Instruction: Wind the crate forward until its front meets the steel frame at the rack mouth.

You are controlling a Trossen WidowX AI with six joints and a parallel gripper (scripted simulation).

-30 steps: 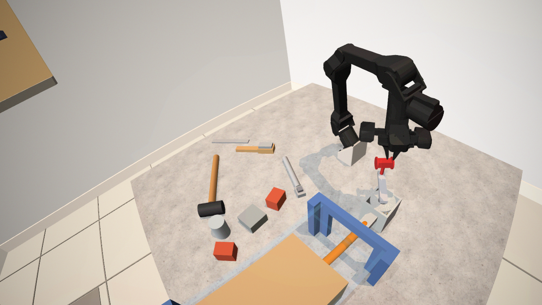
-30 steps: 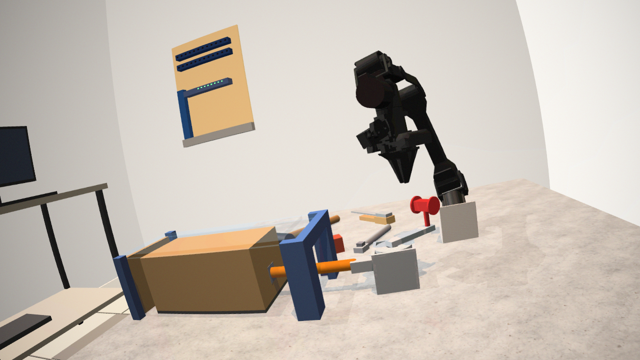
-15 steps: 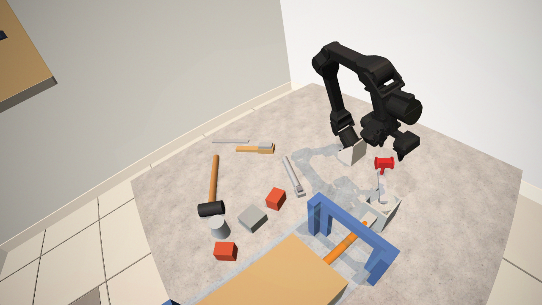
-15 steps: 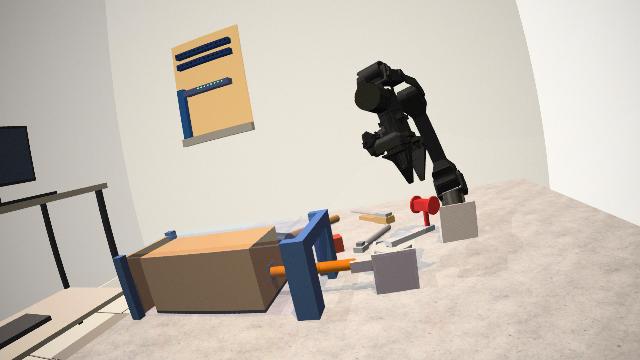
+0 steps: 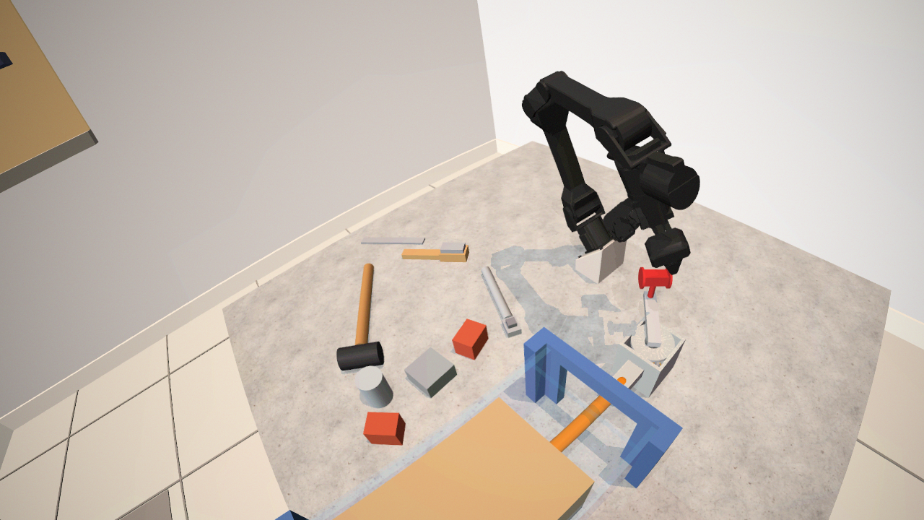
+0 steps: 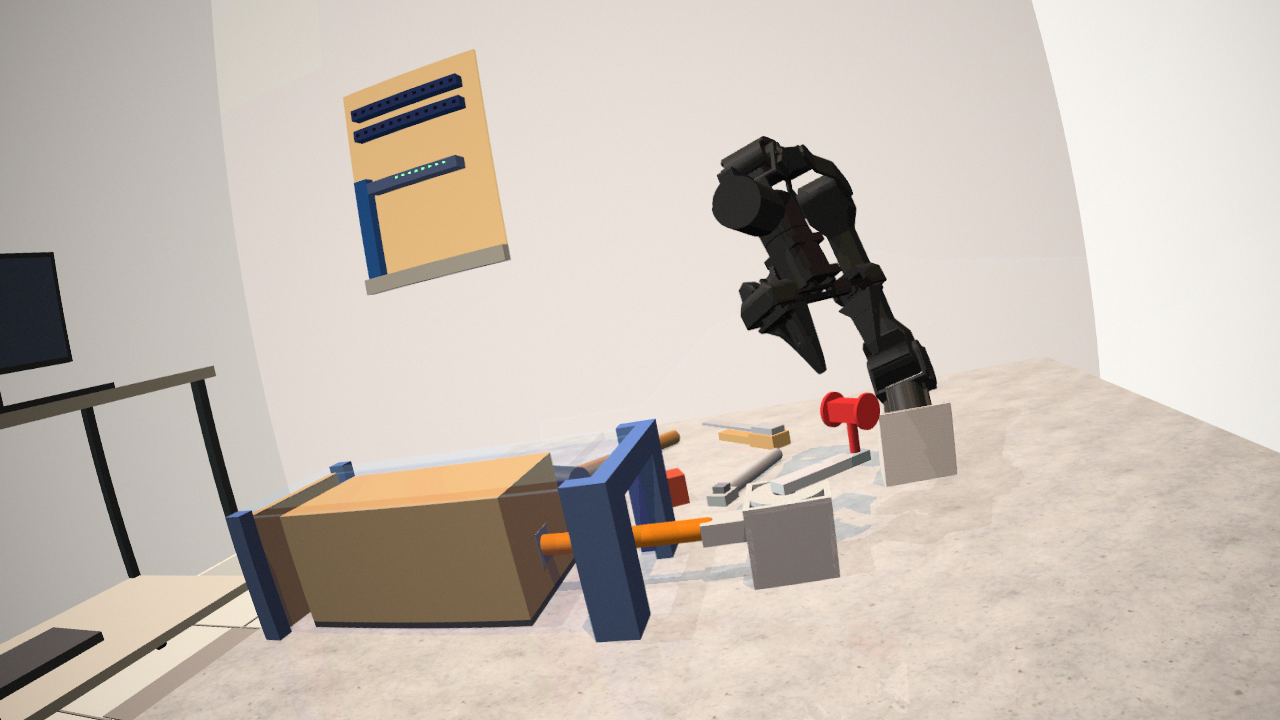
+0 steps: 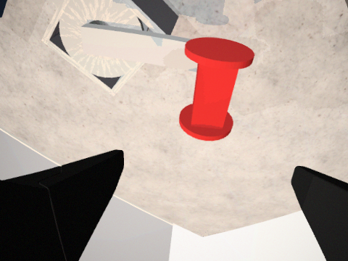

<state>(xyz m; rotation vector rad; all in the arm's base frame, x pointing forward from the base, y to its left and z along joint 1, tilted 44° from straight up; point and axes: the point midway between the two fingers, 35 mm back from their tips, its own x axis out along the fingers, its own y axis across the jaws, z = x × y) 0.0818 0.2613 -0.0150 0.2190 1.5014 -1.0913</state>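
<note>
Right now the red knob is 70 mm below my gripper tip, 10 mm to the right of it and 10 mm ahead of it. From my gripper tip the other things lie so: blue steel frame: 240 mm ahead, 100 mm below, 70 mm to the left; then grey winch: 170 mm below, 70 mm ahead, 50 mm to the left; then crank handle: 100 mm below, 40 mm ahead, 10 mm to the left.
</note>
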